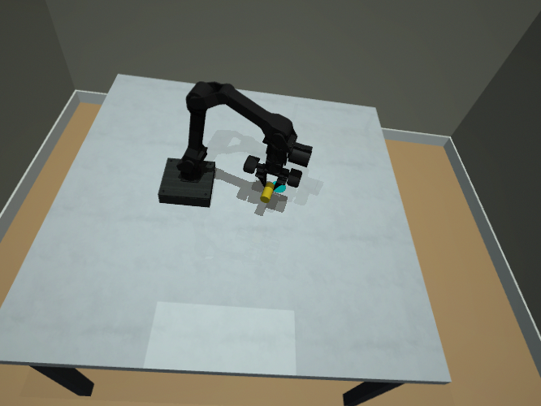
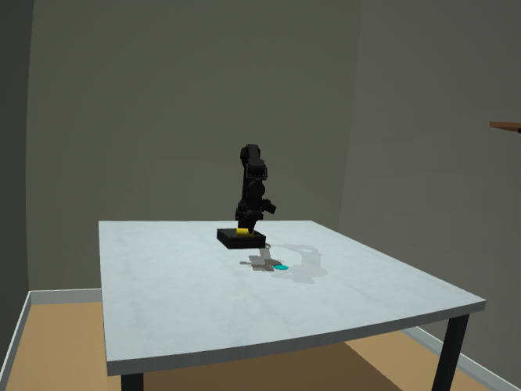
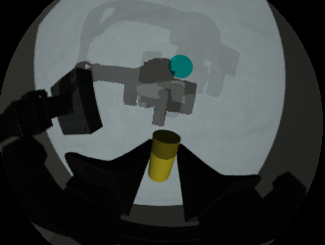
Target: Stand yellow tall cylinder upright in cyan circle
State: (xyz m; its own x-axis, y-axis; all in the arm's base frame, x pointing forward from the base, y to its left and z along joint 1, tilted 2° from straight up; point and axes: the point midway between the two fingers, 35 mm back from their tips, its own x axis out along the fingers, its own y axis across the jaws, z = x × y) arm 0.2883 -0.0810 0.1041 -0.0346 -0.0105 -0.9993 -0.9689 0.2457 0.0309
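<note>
My gripper tip is 5 cm short of the cyan circle, 12 cm to the right of it and 13 cm above it. The rest, counted from my gripper tip: yellow tall cylinder (1 cm behind, 2 cm to the right).
</note>
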